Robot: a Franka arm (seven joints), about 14 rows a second.
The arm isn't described. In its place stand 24 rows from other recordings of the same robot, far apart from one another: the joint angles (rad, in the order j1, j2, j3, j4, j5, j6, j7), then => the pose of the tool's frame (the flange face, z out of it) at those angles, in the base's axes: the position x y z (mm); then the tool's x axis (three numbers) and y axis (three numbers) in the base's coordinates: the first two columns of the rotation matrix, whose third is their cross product.
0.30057 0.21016 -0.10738 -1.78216 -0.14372 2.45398 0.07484 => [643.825 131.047 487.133 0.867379 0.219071 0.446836 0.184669 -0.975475 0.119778]
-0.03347 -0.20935 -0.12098 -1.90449 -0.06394 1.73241 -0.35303 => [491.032 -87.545 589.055 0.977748 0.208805 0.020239 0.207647 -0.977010 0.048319]
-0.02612 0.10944 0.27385 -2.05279 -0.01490 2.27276 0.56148 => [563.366 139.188 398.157 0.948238 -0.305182 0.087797 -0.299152 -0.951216 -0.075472]
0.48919 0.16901 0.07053 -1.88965 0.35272 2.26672 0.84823 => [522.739 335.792 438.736 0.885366 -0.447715 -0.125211 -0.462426 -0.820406 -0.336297]
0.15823 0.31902 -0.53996 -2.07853 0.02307 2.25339 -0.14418 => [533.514 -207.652 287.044 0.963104 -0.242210 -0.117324 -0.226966 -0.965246 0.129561]
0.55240 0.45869 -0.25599 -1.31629 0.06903 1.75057 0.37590 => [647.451 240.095 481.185 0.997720 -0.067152 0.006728 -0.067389 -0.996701 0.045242]
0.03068 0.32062 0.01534 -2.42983 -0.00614 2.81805 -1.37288 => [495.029 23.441 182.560 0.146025 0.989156 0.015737 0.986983 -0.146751 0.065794]
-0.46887 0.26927 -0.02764 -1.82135 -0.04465 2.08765 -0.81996 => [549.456 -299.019 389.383 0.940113 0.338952 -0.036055 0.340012 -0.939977 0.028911]
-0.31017 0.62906 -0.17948 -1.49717 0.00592 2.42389 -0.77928 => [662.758 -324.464 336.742 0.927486 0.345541 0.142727 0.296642 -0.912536 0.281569]
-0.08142 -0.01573 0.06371 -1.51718 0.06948 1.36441 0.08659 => [527.500 -0.514 641.419 0.985856 -0.089722 -0.141557 -0.098496 -0.993548 -0.056227]
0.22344 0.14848 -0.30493 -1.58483 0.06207 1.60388 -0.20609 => [592.138 -30.821 538.854 0.985894 0.120484 -0.116175 0.116376 -0.992336 -0.041543]
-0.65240 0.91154 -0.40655 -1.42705 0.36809 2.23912 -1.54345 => [409.209 -593.317 174.816 0.923630 0.381546 -0.036470 0.381300 -0.924349 -0.013768]
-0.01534 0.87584 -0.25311 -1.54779 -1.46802 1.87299 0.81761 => [653.250 -228.568 173.404 0.998656 -0.050923 -0.009663 0.004582 -0.098957 0.995081]
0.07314 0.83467 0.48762 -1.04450 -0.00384 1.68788 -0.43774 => [687.689 288.563 368.035 0.644357 0.763866 0.036229 0.720770 -0.590808 -0.362543]
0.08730 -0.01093 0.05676 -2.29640 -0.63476 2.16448 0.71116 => [500.779 49.009 349.506 0.981129 -0.134716 0.138701 -0.185100 -0.861763 0.472338]
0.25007 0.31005 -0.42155 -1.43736 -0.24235 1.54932 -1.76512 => [620.908 -98.746 521.398 -0.082149 0.944778 -0.317247 0.972057 0.005720 -0.234673]
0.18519 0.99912 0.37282 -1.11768 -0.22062 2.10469 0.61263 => [704.535 318.177 225.997 0.993324 -0.110882 -0.031833 -0.113955 -0.986072 -0.121146]
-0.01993 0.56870 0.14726 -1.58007 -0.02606 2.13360 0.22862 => [689.041 72.956 309.230 0.993803 -0.108959 -0.021979 -0.109999 -0.992487 -0.053579]
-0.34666 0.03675 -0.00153 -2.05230 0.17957 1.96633 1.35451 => [514.607 -174.467 411.140 -0.214569 -0.960183 -0.178908 -0.975327 0.200899 0.091528]
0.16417 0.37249 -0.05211 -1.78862 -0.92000 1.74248 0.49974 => [617.677 -0.352 349.812 0.994635 -0.058297 -0.085461 0.035773 -0.581316 0.812891]
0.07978 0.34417 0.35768 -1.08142 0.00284 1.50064 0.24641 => [601.672 226.326 650.582 0.985003 0.160948 0.062161 0.168282 -0.975702 -0.140312]
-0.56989 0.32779 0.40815 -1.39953 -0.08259 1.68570 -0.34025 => [633.976 -150.265 530.833 0.985568 0.169278 0.000900 0.169120 -0.984390 -0.048728]
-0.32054 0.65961 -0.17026 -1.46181 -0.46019 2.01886 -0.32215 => [623.932 -338.626 299.150 0.955461 0.019581 -0.294467 0.141340 -0.906282 0.398342]
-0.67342 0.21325 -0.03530 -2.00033 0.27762 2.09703 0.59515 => [449.606 -367.274 345.187 0.121790 -0.966238 -0.227049 -0.989624 -0.100642 -0.102544]
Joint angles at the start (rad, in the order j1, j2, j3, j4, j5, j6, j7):
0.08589, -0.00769, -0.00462, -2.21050, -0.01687, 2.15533, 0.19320
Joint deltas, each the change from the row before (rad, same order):
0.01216, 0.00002, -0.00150, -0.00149, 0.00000, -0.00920, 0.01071
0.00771, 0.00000, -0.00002, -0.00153, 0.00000, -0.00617, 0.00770
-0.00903, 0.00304, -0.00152, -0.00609, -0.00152, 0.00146, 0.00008
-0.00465, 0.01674, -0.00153, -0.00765, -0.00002, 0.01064, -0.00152
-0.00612, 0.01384, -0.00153, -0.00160, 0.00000, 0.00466, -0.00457
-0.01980, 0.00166, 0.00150, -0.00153, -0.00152, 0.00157, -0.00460
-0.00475, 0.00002, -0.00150, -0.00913, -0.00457, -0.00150, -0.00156
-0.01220, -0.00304, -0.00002, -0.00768, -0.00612, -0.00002, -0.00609
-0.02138, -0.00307, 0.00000, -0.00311, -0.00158, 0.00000, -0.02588
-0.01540, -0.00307, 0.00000, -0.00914, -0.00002, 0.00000, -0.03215
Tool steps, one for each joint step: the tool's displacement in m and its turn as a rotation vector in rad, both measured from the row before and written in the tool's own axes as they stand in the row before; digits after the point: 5 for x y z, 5 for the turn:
-0.00237, -0.00520, 0.00141, -0.00261, -0.01025, 0.00004
-0.00180, -0.00372, 0.00118, -0.00202, -0.00734, 0.00000
-0.00003, 0.00558, 0.00429, -0.00210, -0.00754, 0.00965
0.00100, 0.00285, 0.01118, -0.00233, -0.01365, 0.00426
0.00177, 0.00355, 0.00748, -0.00156, -0.01080, 0.00282
0.00165, 0.00936, 0.00156, 0.00020, -0.00198, 0.01271
-0.00181, 0.00374, 0.00432, -0.00516, -0.00993, 0.00196
-0.00096, 0.00676, 0.00207, -0.00451, -0.00412, 0.00256
0.00081, 0.01102, 0.00015, 0.00106, -0.00076, -0.00553
-0.00141, 0.00806, 0.00281, 0.00095, -0.00667, -0.01704

